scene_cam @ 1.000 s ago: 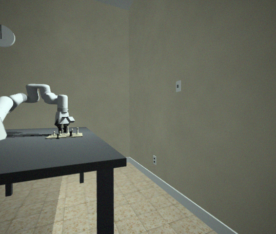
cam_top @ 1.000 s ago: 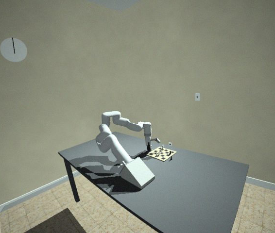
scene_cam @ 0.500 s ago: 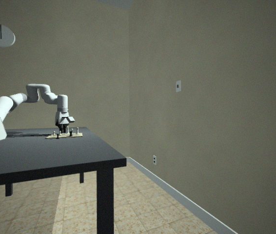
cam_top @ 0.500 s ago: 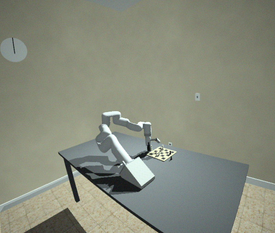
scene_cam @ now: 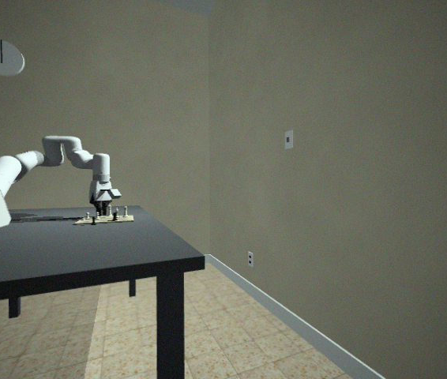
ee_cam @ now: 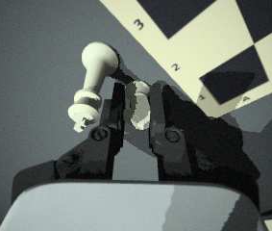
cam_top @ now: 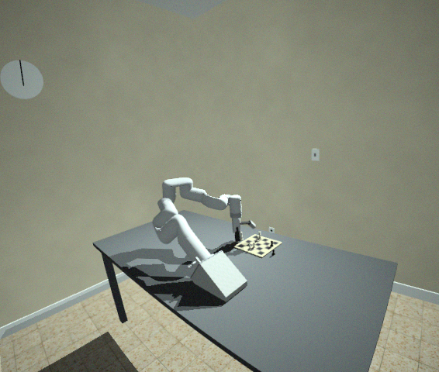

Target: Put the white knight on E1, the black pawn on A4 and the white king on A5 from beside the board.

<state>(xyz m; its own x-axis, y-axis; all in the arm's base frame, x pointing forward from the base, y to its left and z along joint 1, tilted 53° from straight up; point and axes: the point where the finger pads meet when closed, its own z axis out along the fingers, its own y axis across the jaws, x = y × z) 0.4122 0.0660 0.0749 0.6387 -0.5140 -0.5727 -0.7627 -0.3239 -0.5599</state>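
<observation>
Right now the white king is 40 mm ahead of my hand. From my hand the other things lie so: black pawn: 280 mm to the right, 30 mm behind, 20 mm below; then white knight: 10 mm below; then chessboard: 140 mm to the right, 30 mm below, 20 mm ahead.
</observation>
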